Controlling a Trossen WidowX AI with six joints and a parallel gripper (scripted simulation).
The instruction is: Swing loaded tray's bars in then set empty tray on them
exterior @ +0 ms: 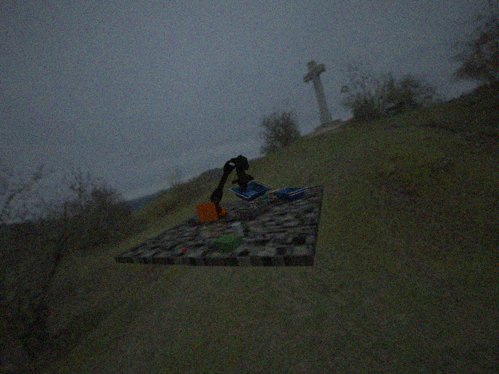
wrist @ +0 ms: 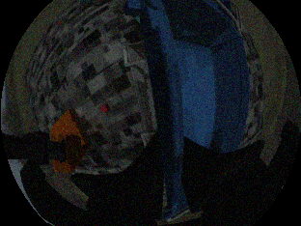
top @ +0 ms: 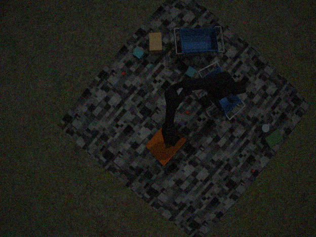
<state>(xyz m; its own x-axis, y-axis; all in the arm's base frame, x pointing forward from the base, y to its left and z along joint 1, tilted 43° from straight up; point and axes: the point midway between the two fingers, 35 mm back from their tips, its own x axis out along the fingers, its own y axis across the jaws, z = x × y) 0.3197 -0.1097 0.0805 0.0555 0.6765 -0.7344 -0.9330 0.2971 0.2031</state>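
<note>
My gripper tip is 70 mm short of the blue tray and 30 mm to the left of it. The rest, counted from my gripper tip: tan block: 110 mm ahead, 480 mm to the left, 150 mm below; then white disc: 80 mm ahead, 440 mm to the right, 150 mm below; then green block: 80 mm ahead, 550 mm to the right, 160 mm below.
</note>
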